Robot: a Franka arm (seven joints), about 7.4 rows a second.
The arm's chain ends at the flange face. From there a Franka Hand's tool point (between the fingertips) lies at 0.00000 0.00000 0.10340 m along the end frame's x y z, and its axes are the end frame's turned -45 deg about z.
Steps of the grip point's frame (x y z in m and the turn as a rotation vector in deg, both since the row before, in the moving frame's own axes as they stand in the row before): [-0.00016, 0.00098, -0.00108, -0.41, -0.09, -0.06]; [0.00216, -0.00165, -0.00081, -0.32, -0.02, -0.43]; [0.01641, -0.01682, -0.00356, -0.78, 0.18, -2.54]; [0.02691, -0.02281, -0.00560, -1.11, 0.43, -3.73]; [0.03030, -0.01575, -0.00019, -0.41, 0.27, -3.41]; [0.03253, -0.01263, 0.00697, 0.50, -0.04, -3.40]
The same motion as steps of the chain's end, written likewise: [0.00017, 0.00017, -0.00108, -0.35, 0.23, -0.06]; [-0.00002, -0.00313, -0.00081, -0.24, 0.21, -0.43]; [-0.00153, -0.02424, -0.00355, -0.42, 0.68, -2.54]; [0.00091, -0.03596, -0.00558, -0.48, 1.09, -3.73]; [0.00942, -0.03271, -0.00019, -0.10, 0.48, -3.41]; [0.01478, -0.03137, 0.00697, 0.33, -0.38, -3.40]
